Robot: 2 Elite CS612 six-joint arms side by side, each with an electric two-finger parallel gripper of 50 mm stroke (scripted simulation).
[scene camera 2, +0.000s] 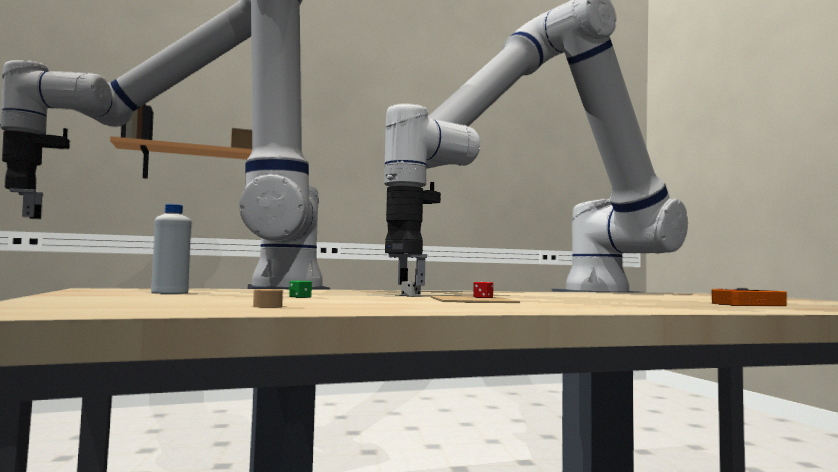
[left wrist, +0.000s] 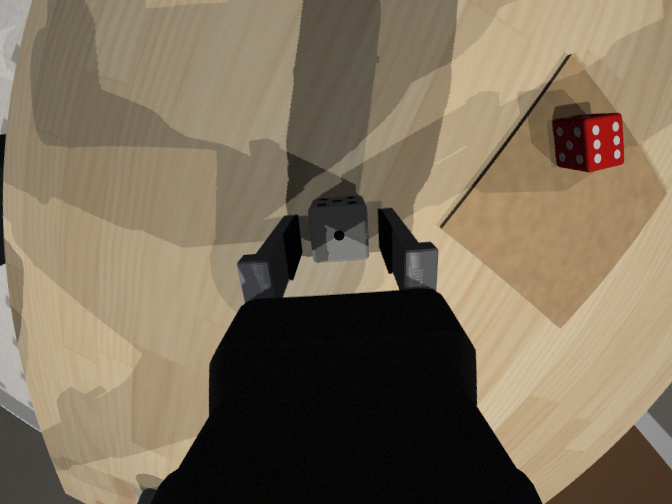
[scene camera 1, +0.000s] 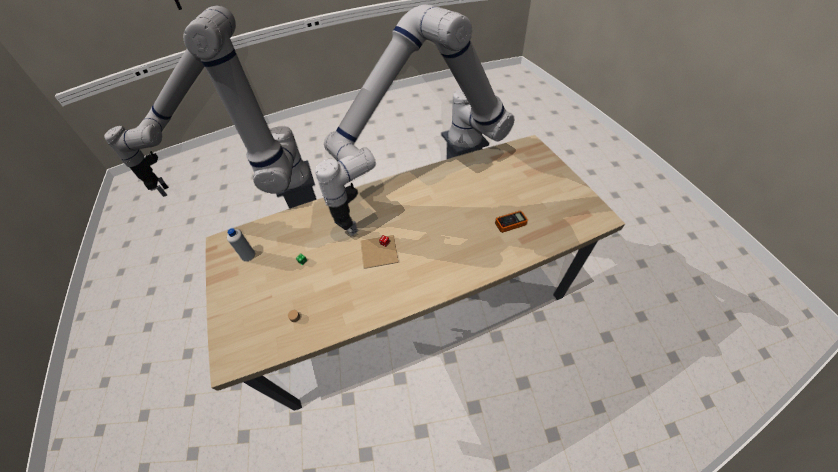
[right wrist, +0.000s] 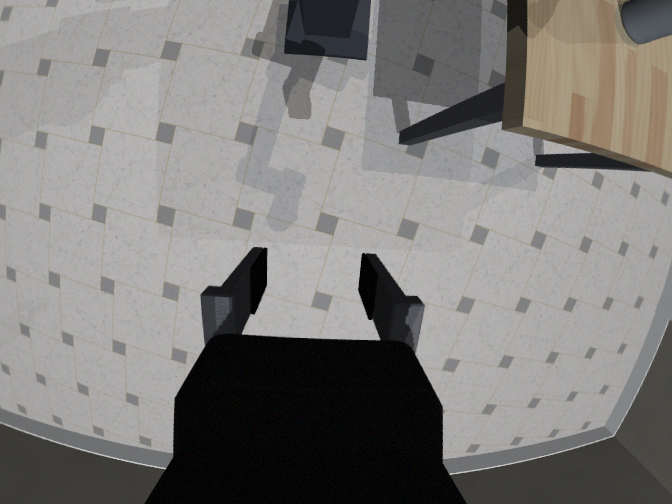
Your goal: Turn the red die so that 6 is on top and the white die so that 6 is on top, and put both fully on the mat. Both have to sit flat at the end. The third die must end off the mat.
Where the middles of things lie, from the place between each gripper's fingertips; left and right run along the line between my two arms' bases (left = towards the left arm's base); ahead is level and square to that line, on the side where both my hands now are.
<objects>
My left gripper is now 13 cm short of the brown mat (scene camera 1: 374,254), 9 cm to the right of it and 4 cm above it. Round my left hand: orange multimeter (scene camera 2: 741,296) 17 cm ahead, 67 cm to the left, 2 cm below; grey bottle (scene camera 2: 172,235) 3 cm behind, 47 cm to the right, 4 cm above.
I see the grey bottle 39 cm ahead of my right hand (scene camera 2: 31,217), 37 cm to the left of it and 9 cm below it. Also, from my right hand: brown mat (93 cm to the left, 55 cm ahead, 17 cm below).
</objects>
